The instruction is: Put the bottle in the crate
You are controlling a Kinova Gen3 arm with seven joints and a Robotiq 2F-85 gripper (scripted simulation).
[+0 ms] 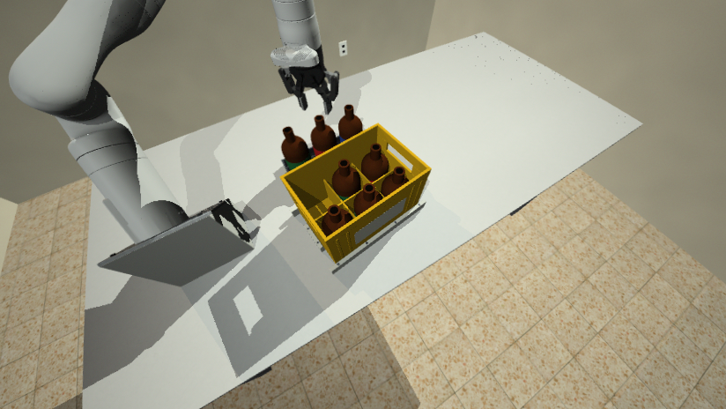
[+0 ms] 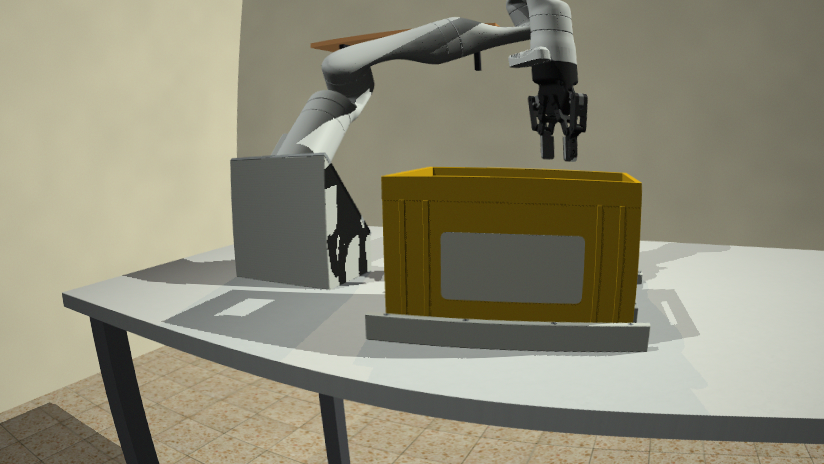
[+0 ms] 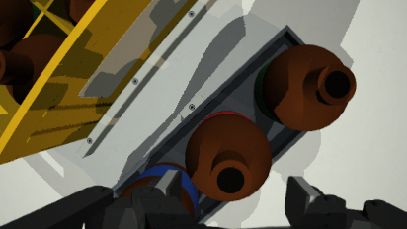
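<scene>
Right now the tray is 190 mm below my hand. The rest, counted from my hand: yellow crate 40 mm behind, 220 mm to the right, 110 mm below.
</scene>
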